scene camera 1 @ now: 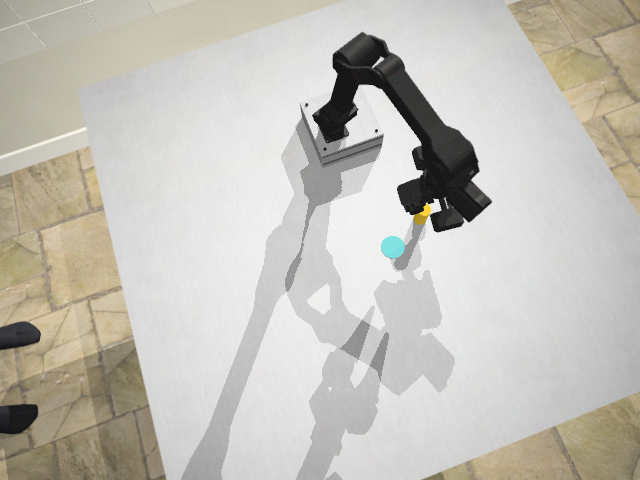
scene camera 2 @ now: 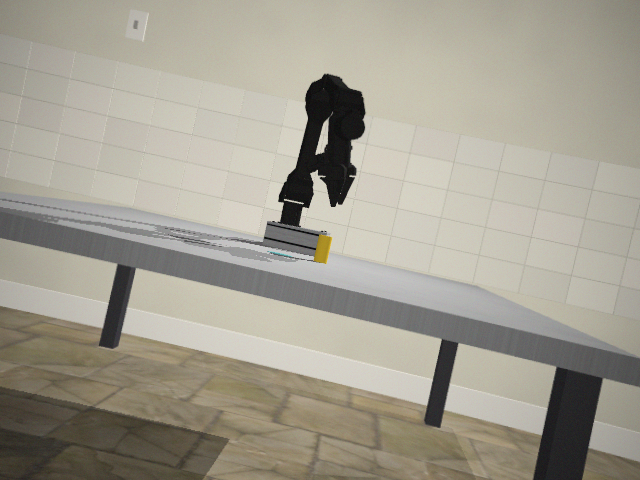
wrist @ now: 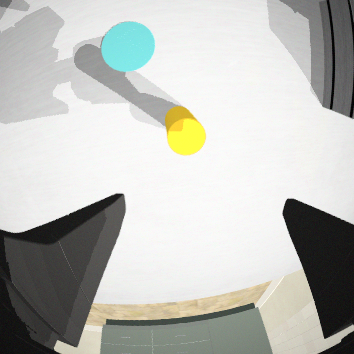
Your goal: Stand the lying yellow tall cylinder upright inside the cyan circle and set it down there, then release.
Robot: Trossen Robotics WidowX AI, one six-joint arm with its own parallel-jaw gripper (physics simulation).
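Seen in the pictures: gripper, fingertip midpoint: (scene camera 2: 336, 205) (wrist: 208, 204); arm's base, origin of the base link: (scene camera 1: 333, 129) (scene camera 2: 289, 225).
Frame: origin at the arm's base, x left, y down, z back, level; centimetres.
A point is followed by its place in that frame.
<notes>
The yellow tall cylinder (scene camera 1: 421, 215) {z -30.3, x 11.0, y 0.6 cm} (scene camera 2: 323, 249) {z -30.9, x 12.5, y 3.7 cm} (wrist: 186, 136) {z -29.2, x 12.2, y 0.4 cm} stands upright on the table, outside the cyan circle and a short way from it. The flat cyan circle (scene camera 1: 392, 246) {z -33.5, x 2.6, y 6.8 cm} (scene camera 2: 280, 254) {z -33.9, x 2.8, y 7.0 cm} (wrist: 128, 46) {z -33.5, x 2.8, y 6.9 cm} lies bare on the table, on the lower left of the cylinder in scene camera 1. My gripper (scene camera 1: 432, 210) (scene camera 2: 336, 205) {z -29.2, x 13.3, y -7.4 cm} (wrist: 208, 204) {z -29.2, x 13.3, y -7.4 cm} is open and empty. It points down and hangs well above the cylinder, apart from it. In scene camera 1 one finger partly overlaps the view of the cylinder's top.
The arm's grey base block (scene camera 1: 367, 116) {z 0.0, x 9.6, y -0.2 cm} (scene camera 2: 292, 237) {z -6.3, x 2.3, y 3.2 cm} (wrist: 342, 60) {z -6.3, x 4.0, y 3.2 cm} stands on the pale table (scene camera 1: 206, 180) {z 2.9, x -36.4, y 7.0 cm} (scene camera 2: 387, 299) {z -85.7, x 25.6, y 7.0 cm} (wrist: 240, 250) {z -19.1, x 40.9, y 7.0 cm}, behind the cylinder in scene camera 2. Arm shadows cross the table. Two dark shoes (scene camera 1: 19, 334) (scene camera 1: 18, 418) show beyond its left edge.
</notes>
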